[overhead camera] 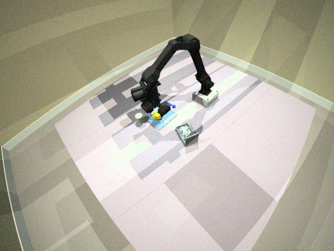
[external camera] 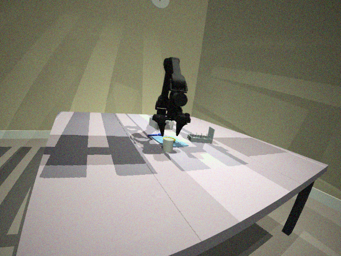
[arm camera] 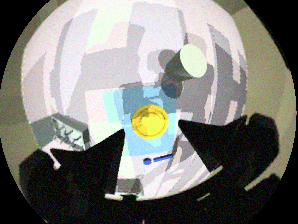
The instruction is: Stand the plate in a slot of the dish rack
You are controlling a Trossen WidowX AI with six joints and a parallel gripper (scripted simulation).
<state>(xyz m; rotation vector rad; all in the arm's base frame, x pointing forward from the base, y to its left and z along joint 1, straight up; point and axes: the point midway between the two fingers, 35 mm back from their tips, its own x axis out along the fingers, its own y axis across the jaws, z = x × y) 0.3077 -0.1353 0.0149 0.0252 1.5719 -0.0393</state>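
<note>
My gripper tip is 20 mm above the yellow plate. Also, from my gripper tip: blue spoon (120 mm behind, 30 mm below); blue mat (20 mm behind, 10 mm to the left, 30 mm below); white cup (80 mm ahead, 60 mm to the right, 10 mm below).
</note>
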